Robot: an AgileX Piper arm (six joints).
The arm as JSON. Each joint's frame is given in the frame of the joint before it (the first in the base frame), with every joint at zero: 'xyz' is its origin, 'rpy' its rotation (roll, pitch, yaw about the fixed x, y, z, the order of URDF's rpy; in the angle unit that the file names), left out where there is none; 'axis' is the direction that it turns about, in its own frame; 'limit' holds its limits. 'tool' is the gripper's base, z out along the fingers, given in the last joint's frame.
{
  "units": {
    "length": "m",
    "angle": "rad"
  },
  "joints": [
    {
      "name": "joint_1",
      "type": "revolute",
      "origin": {
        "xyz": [
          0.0,
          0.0,
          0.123
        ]
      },
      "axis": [
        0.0,
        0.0,
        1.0
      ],
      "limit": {
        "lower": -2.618,
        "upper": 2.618
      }
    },
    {
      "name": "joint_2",
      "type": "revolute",
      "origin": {
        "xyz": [
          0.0,
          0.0,
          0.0
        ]
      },
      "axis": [
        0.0,
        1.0,
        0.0
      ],
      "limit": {
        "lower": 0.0,
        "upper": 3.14
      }
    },
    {
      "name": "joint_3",
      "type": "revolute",
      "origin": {
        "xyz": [
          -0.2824,
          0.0,
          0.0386
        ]
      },
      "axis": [
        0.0,
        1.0,
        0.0
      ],
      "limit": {
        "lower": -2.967,
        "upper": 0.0
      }
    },
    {
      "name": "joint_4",
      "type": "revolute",
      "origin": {
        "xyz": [
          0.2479,
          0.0,
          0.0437
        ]
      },
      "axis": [
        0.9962,
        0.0,
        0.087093
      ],
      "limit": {
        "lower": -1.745,
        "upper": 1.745
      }
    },
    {
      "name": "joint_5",
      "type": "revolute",
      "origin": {
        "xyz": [
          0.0,
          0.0,
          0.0
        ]
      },
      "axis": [
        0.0,
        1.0,
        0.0
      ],
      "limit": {
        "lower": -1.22,
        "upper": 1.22
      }
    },
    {
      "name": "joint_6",
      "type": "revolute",
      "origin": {
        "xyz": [
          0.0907,
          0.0,
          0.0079
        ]
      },
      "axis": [
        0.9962,
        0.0,
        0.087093
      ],
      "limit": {
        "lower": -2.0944,
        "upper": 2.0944
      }
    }
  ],
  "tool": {
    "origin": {
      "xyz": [
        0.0,
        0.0,
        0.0
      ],
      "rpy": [
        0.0,
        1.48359,
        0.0
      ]
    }
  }
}
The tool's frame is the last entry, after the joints.
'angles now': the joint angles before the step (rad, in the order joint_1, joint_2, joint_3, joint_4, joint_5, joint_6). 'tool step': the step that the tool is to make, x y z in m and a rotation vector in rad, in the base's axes. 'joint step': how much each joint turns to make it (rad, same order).
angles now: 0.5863 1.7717 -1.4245 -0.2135 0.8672 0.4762
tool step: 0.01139 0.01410 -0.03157 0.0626 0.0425 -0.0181
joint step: 0.0000 0.0845 0.0040 0.0681 -0.0871 0.0141
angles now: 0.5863 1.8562 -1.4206 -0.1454 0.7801 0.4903
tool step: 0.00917 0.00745 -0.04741 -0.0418 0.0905 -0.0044
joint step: 0.0000 0.1167 0.0026 0.0148 -0.0209 0.0013
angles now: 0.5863 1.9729 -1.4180 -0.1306 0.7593 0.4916
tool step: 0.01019 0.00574 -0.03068 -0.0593 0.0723 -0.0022
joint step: 0.0000 0.1046 -0.0541 -0.0079 0.0430 0.0009
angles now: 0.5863 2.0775 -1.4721 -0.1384 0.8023 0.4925
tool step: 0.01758 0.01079 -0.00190 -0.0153 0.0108 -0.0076
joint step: 0.0001 0.0768 -0.1295 -0.0024 0.0709 0.0001
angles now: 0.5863 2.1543 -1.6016 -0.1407 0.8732 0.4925
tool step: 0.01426 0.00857 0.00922 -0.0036 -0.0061 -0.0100
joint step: 0.0001 0.0476 -0.1246 -0.0026 0.0748 0.0015
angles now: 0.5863 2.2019 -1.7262 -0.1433 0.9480 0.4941
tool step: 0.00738 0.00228 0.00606 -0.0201 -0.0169 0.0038
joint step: 0.0000 0.0210 -0.0618 -0.0256 0.0383 -0.0001
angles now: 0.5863 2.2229 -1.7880 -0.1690 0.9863 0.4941
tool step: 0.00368 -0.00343 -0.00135 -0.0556 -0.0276 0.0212
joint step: 0.0000 0.0082 -0.0063 -0.0651 0.0060 -0.0001
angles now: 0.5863 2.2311 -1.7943 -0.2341 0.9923 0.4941
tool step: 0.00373 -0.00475 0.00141 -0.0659 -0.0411 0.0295
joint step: 0.0000 0.0004 -0.0001 -0.0820 0.0016 -0.0019
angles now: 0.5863 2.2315 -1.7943 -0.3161 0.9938 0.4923
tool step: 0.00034 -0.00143 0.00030 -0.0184 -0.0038 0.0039
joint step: 0.0000 -0.0001 0.0000 -0.0177 0.0075 0.0000
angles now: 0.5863 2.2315 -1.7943 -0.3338 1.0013 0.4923
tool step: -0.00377 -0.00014 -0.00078 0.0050 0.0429 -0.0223
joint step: 0.0000 0.0000 -0.0022 0.0339 0.0370 -0.0001
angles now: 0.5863 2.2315 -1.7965 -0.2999 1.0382 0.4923
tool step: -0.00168 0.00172 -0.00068 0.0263 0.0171 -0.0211
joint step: 0.0000 0.0000 0.0001 0.0315 0.0023 0.0103
